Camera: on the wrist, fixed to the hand. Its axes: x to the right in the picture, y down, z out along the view.
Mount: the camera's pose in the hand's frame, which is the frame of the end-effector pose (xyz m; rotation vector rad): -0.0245 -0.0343 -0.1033 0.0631 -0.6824 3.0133
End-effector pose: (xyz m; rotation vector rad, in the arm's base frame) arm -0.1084 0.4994 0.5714 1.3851 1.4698 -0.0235
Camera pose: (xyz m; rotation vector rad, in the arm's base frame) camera -0.2057 0.5360 0.6118 1.7960 -1.9215 1.0862
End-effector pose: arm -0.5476 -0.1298 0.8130 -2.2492 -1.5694 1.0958
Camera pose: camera -0.5087 -0.1110 0.9159 1.1124 -1.7541 -0.6876
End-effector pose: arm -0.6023 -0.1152 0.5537 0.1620 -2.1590 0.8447
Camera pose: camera -0.5073 -0.0814 0.6015 1.8045 0.3987 -0.9639
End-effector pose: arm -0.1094 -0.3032 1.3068 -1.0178 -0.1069 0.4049
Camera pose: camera -0.0942 -0.4113 1.2837 0.0059 -0.8136 -2.6855
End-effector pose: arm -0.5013 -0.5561 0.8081 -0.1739 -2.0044 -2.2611
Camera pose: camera -0.4837 -0.6543 0.7582 -1.8891 0.0258 0.1471
